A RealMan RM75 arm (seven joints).
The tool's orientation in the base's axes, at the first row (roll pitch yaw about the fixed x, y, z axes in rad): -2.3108 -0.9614 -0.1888
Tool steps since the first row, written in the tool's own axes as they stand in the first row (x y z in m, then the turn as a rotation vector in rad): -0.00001 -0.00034 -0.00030 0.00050 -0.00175 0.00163; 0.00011 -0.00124 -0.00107 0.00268 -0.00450 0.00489; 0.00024 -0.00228 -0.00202 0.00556 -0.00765 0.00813; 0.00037 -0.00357 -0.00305 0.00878 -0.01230 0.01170; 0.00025 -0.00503 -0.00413 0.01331 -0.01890 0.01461; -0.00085 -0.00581 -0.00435 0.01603 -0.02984 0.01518; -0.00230 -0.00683 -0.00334 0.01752 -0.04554 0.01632; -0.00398 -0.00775 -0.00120 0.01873 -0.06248 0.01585; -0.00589 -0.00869 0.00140 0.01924 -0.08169 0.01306; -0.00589 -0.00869 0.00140 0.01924 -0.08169 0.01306; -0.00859 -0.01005 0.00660 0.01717 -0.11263 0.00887
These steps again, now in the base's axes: -0.00037 0.00008 0.00025 0.00057 0.00232 0.00052; -0.00125 0.00029 0.00103 0.00273 0.00624 0.00221; -0.00231 0.00049 0.00194 0.00509 0.01039 0.00465; -0.00354 0.00083 0.00299 0.00715 0.01587 0.00788; -0.00503 0.00131 0.00393 0.00859 0.02232 0.01326; -0.00616 0.00190 0.00344 0.00539 0.03087 0.01990; -0.00677 0.00347 0.00229 -0.00035 0.04360 0.02732; -0.00668 0.00570 0.00048 -0.00792 0.05632 0.03565; -0.00643 0.00825 -0.00170 -0.01853 0.06944 0.04526; -0.00643 0.00825 -0.00170 -0.01853 0.06944 0.04526; -0.00504 0.01282 -0.00534 -0.03704 0.09106 0.05826
